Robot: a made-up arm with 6 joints. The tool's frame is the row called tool. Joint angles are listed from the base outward.
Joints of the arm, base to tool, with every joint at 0 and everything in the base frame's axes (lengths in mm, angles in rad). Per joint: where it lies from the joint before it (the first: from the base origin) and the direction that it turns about. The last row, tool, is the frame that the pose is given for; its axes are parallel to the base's.
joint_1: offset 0 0 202 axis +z
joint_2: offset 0 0 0 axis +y
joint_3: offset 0 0 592 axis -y
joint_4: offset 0 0 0 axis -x
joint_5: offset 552 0 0 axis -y
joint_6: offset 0 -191 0 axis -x
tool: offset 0 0 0
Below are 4 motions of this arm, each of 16 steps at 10 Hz.
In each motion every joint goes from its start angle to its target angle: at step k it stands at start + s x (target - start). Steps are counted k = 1, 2, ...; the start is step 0. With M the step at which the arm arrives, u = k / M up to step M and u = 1 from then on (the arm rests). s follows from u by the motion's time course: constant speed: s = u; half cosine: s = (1 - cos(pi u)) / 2; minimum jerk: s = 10 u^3 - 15 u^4 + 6 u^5.
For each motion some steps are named. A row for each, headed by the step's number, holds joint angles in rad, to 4 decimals.
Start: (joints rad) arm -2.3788 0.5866 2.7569 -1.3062 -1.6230 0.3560
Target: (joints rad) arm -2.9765 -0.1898 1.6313 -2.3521 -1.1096 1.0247
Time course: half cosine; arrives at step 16
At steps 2, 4, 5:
2: -2.4015 0.5571 2.7141 -1.3460 -1.6035 0.3815
4: -2.4663 0.4729 2.5921 -1.4594 -1.5478 0.4539
5: -2.5116 0.4141 2.5068 -1.5386 -1.5089 0.5046

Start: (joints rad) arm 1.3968 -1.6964 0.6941 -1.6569 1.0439 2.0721
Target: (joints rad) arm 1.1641 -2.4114 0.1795 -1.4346 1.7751 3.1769
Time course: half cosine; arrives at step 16
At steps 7, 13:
7: 1.3031 -1.9842 0.4870 -1.5674 1.3382 2.5167
13: 1.1837 -2.3512 0.2229 -1.4533 1.7135 3.0838

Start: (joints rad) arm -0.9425 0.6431 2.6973 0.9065 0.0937 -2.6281
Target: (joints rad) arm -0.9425 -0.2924 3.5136 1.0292 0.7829 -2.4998
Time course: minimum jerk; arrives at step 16
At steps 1, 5, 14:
1: -0.9425 0.6410 2.6991 0.9068 0.0952 -2.6278
5: -0.9425 0.4747 2.8442 0.9286 0.2178 -2.6050
14: -0.9425 -0.2774 3.5005 1.0272 0.7718 -2.5019

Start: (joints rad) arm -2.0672 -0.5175 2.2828 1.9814 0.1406 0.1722
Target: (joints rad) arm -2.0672 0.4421 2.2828 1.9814 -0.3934 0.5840
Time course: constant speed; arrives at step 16
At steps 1, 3, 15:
1: -2.0672 -0.4575 2.2828 1.9814 0.1072 0.1979
3: -2.0672 -0.3376 2.2828 1.9814 0.0405 0.2494
15: -2.0672 0.3821 2.2828 1.9814 -0.3600 0.5583

